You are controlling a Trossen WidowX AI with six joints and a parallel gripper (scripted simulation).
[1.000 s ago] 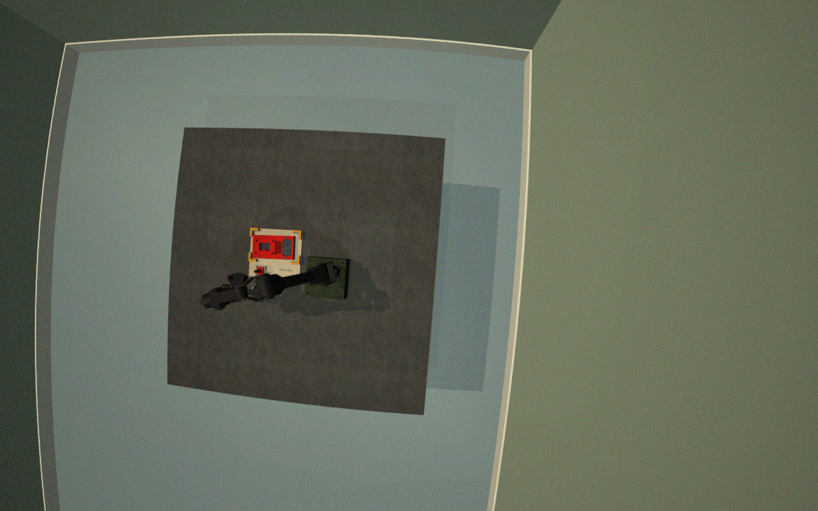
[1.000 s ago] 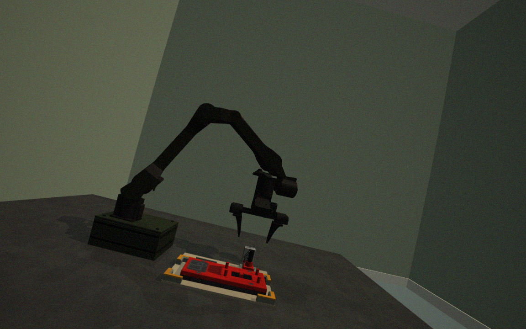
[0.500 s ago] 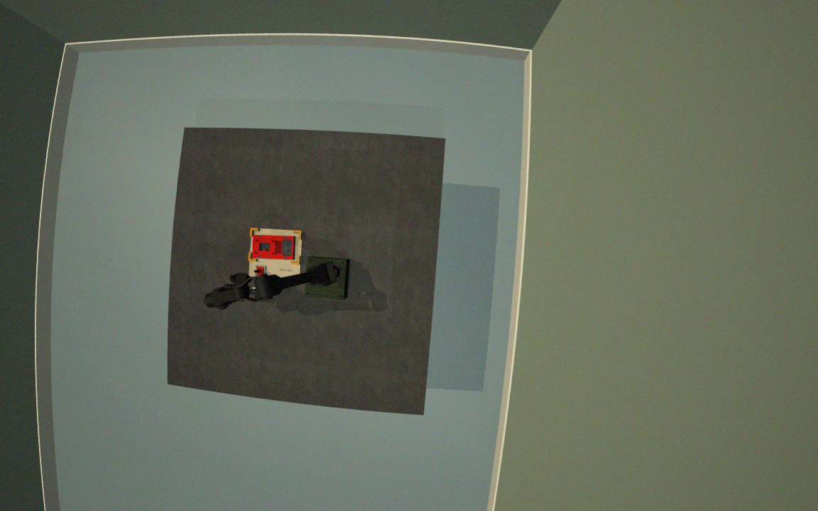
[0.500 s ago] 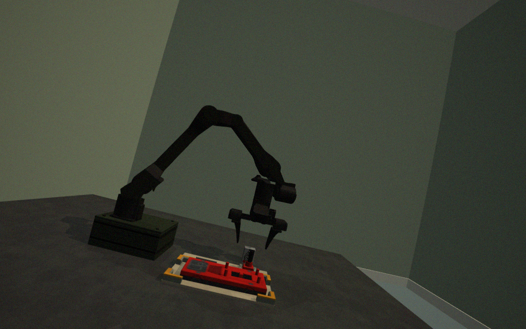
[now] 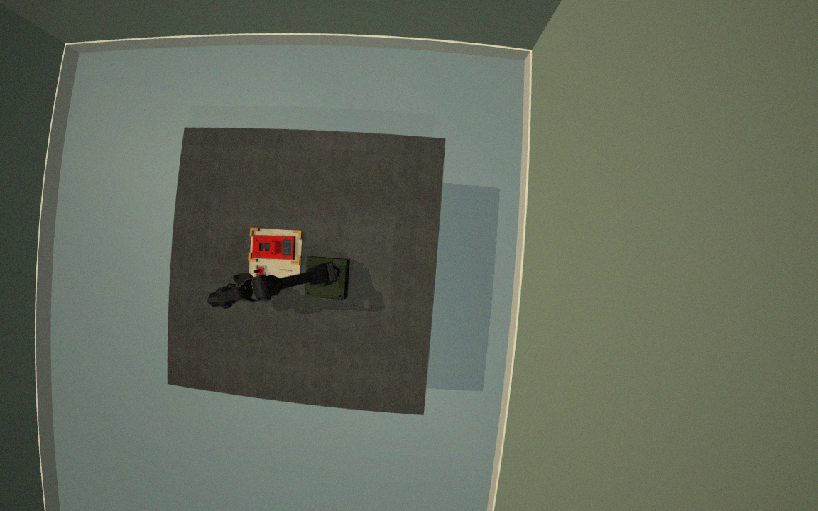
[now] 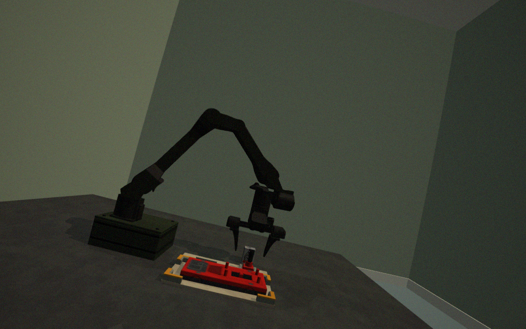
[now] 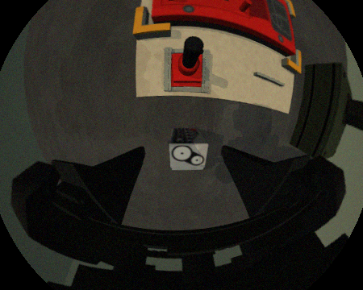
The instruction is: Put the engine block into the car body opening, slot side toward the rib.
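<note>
Now: the grey engine block 10 mm below my gripper tip. From my gripper tip the other things lie so: beige base plate (190 mm to the right, 50 mm behind, 20 mm below); black post (90 mm to the right).
</note>
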